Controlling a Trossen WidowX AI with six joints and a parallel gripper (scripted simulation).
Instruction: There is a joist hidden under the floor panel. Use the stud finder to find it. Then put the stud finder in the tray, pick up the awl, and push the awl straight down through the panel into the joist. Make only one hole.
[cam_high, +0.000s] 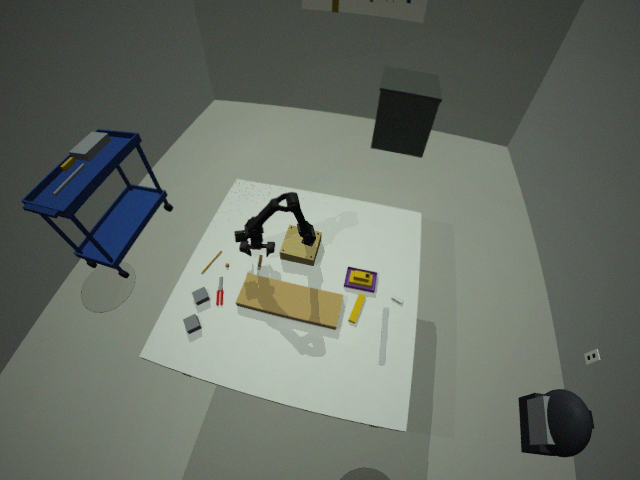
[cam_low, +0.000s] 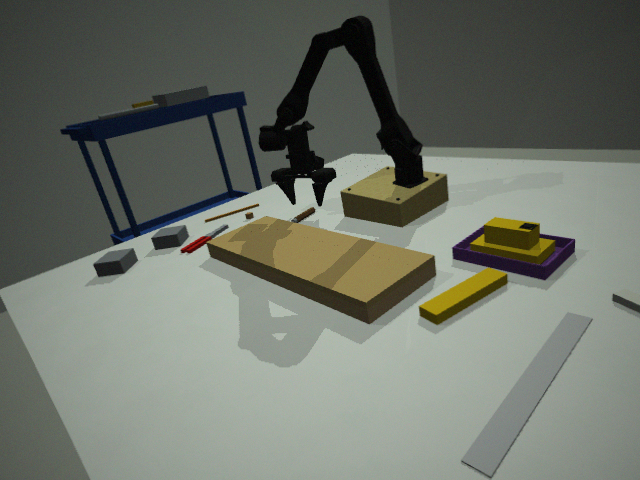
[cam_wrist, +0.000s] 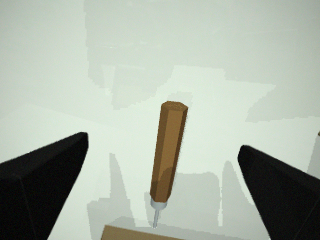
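Now: the awl 5 cm ahead of my gripper tip, 2 cm to the left of it and 2 cm below it. From my gripper tip the other things lie so: purple tray: 57 cm to the left, 9 cm behind, 1 cm below; then yellow stud finder: 58 cm to the left, 10 cm behind, 2 cm above; then thin wooden stick: 24 cm to the right, 13 cm ahead, 2 cm below.
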